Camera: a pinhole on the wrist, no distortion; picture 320 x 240 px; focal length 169.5 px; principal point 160.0 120.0 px. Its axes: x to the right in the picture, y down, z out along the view. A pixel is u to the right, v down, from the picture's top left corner.
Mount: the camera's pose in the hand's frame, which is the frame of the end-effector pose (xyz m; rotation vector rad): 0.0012 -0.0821 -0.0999 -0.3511 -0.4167 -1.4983
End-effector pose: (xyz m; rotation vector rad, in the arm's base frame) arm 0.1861 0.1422 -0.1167 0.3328 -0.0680 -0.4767
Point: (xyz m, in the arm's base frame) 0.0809 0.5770 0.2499
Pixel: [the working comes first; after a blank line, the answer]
In the camera's frame: -0.3093 -0.2647 0.5517

65.0 38.7
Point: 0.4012 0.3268 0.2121
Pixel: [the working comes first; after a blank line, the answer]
In the camera's frame: -0.2305 0.1307 0.4881

80.0 165.4
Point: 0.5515 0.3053 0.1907
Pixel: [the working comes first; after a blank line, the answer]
In the camera's frame: -0.2794 0.2748 0.4695

59.1 219.2
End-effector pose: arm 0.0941 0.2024 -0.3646 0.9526 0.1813 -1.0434
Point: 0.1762 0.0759 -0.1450
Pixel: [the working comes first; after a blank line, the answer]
In the camera's frame: -0.0815 0.0264 0.3863

124.2 131.6
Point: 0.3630 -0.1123 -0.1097
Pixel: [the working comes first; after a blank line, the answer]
In the camera's frame: -0.1488 0.2379 0.5355

112.9 195.3
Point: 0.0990 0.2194 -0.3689
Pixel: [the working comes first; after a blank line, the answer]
In the camera's frame: -0.0367 -0.0007 0.1143

105.6 118.9
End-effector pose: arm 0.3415 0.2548 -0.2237 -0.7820 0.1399 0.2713
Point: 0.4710 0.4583 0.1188
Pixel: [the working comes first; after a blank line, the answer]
In the camera's frame: 0.2767 0.0972 0.4026

276.5 160.9
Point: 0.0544 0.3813 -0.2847
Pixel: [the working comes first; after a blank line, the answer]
In the camera's frame: -0.1978 -0.2198 0.2732

outside the picture
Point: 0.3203 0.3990 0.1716
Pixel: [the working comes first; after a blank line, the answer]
In the camera's frame: 0.2962 -0.0714 0.3882

289.3 88.8
